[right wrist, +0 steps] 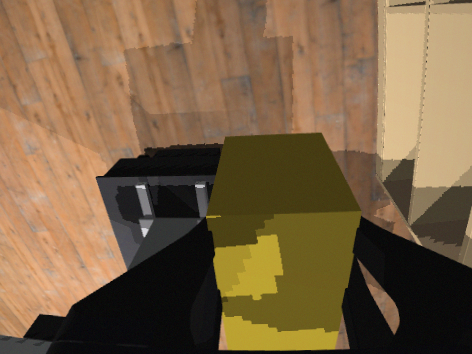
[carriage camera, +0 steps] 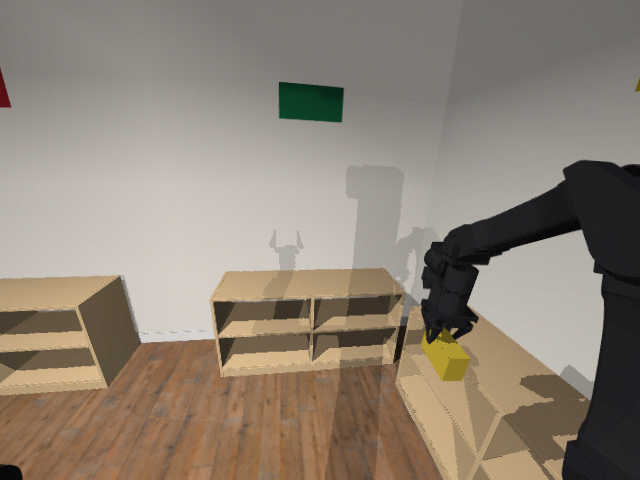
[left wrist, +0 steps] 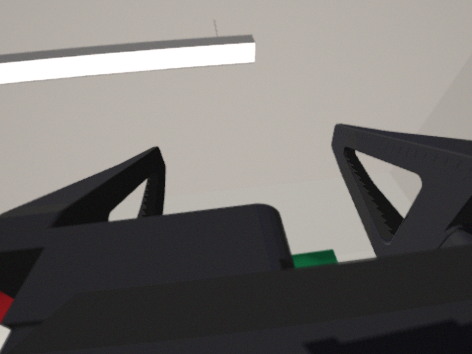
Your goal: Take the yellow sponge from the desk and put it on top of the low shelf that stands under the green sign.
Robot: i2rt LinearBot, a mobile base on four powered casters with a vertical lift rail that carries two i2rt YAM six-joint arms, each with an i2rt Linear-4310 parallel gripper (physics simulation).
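Places are measured from the left arm's base along level axes (x ahead, y left, z up), in centimetres.
Pixels of known places: left gripper, between the fingertips: point(left wrist: 247, 145); right gripper, between the fingertips: point(right wrist: 277, 215) point(carriage camera: 437, 342).
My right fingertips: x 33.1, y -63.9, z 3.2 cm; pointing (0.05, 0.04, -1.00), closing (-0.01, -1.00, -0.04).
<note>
For each thing: its top centre in the pictures, then the offset to it from my right fingertips. "spot": a spot on its surface instead.
- yellow sponge, centre of its top: point(right wrist: 279, 322) point(carriage camera: 446, 340) dz +3.1, dx -2.7, dy +0.0 cm
- green sign, centre of its top: point(left wrist: 303, 253) point(carriage camera: 311, 84) dz +87.4, dx +118.7, dy +32.2 cm
- low shelf, a spot on its surface: point(carriage camera: 311, 330) spot: dz -62.8, dx +79.2, dy +28.5 cm
The yellow sponge point(carriage camera: 446, 356) point(right wrist: 283, 260) is held in the air by my right gripper point(carriage camera: 449, 333) point(right wrist: 277, 215), which is shut on it. In the carriage view it shows in front of the right-hand shelf. The green sign point(carriage camera: 310, 102) point(left wrist: 314, 258) hangs on the back wall. The low shelf point(carriage camera: 311, 330) under it stands against that wall, ahead of and left of the right gripper. My left gripper point(left wrist: 247, 145) is open, its fingers wide apart and pointing up toward the ceiling, with nothing between them. The desk does not show.
Another low shelf point(carriage camera: 500, 413) point(right wrist: 382, 100) runs along the right wall, close to the sponge. A third low shelf point(carriage camera: 105, 335) stands at the left, below a partly visible red sign point(carriage camera: 4, 93). The robot's dark base point(right wrist: 112, 200) shows in the right wrist view.
</note>
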